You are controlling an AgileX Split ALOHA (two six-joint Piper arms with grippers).
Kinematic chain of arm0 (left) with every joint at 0, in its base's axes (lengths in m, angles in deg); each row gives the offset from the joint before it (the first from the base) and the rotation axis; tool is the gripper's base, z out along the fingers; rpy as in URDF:
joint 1: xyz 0 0 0.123 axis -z
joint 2: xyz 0 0 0 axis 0.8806 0.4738 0
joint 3: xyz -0.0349 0.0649 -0.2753 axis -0.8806 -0.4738 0
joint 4: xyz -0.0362 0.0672 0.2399 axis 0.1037 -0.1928 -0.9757
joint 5: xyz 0 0 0 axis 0.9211 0.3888 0.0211
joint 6: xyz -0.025 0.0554 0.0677 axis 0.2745 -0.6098 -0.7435
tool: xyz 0 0 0 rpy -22.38 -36.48 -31.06
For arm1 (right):
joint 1: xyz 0 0 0.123 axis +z
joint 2: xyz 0 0 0 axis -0.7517 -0.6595 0
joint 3: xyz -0.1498 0.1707 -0.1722 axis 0.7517 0.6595 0
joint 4: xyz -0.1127 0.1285 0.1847 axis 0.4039 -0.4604 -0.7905
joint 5: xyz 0 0 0 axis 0.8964 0.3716 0.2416
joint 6: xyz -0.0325 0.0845 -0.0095 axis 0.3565 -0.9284 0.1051
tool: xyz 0 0 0 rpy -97.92 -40.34 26.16
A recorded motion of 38 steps. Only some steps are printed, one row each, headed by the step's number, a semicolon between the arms.
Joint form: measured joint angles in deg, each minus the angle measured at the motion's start. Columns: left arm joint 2, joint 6, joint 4, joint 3, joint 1, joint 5; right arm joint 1, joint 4, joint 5, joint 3, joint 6, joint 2.
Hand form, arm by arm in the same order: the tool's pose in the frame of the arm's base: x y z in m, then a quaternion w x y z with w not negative. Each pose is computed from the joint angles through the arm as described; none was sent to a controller.
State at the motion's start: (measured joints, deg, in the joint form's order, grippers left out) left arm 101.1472 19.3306 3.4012 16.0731 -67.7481 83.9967; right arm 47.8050 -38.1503 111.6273 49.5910 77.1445 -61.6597
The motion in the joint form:
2: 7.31 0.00 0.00 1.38 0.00 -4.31; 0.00 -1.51 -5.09 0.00 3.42 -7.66
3: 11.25 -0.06 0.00 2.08 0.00 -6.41; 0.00 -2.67 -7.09 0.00 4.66 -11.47
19: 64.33 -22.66 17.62 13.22 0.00 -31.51; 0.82 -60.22 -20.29 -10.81 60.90 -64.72
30: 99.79 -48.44 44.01 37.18 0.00 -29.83; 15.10 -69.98 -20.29 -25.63 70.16 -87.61
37: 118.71 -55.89 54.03 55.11 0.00 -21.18; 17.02 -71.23 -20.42 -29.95 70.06 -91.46
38: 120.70 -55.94 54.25 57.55 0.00 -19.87; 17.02 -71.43 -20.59 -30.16 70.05 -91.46
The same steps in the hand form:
2: 0.0749 -0.0031 0.2961 0.43801 0.01014 0.89878 -0.01568; 0.0756 0.0172 0.2829 0.45821 -0.08163 0.88270 0.06500
3: 0.0888 -0.0013 0.2969 0.42901 0.00726 0.90313 -0.01574; 0.0881 0.0176 0.2802 0.44558 -0.08177 0.88879 0.06939
19: 0.2757 0.0130 0.2148 0.31203 0.04076 0.94803 -0.04695; 0.2637 0.0443 0.2162 0.36602 -0.10776 0.89535 0.22973
30: 0.4030 0.0118 0.1172 0.26822 0.05883 0.95236 -0.13270; 0.3287 0.1306 0.1651 0.30871 -0.20186 0.88430 0.28630
37: 0.4614 0.0037 0.0515 0.25459 0.06832 0.93943 -0.21905; 0.3435 0.1470 0.1599 0.30963 -0.20660 0.87985 0.29547
38: 0.4677 0.0027 0.0455 0.25370 0.07181 0.93713 -0.22861; 0.3446 0.1471 0.1608 0.31201 -0.20482 0.87957 0.29505

